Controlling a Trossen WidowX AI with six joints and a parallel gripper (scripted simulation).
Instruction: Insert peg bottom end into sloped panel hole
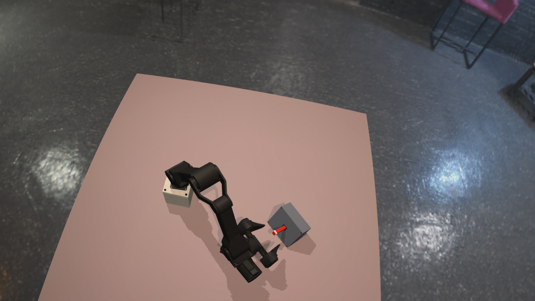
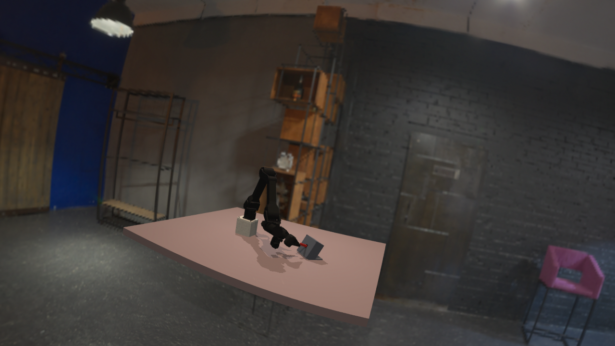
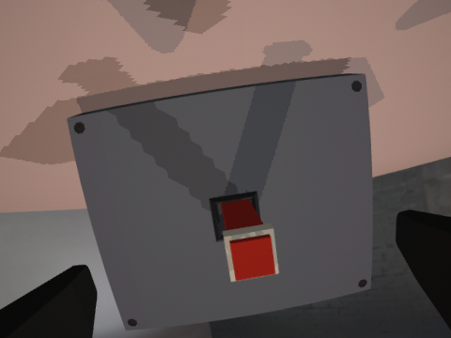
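Right now the red square peg is 20 mm to the left of my gripper tip, 20 mm ahead of it and 10 mm below it. The rest, counted from my gripper tip: grey sloped panel (70 mm ahead, 50 mm to the left, 20 mm below).
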